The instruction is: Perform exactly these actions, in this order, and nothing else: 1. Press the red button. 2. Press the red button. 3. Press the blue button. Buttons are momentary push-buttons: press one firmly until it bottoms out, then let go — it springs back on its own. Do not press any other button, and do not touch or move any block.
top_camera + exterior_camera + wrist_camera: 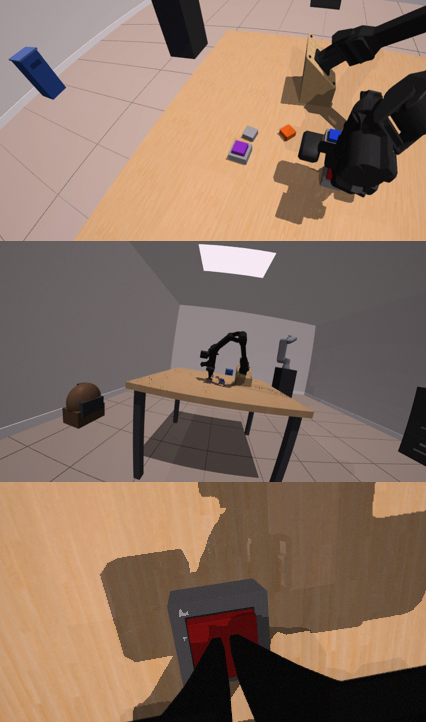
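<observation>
My gripper tip is 110 mm past the blue button and 10 mm to the left of it. Round my gripper tip: orange block 100 mm behind, 130 mm to the right, 20 mm below; red button 10 mm below; purple button 230 mm to the right.
</observation>
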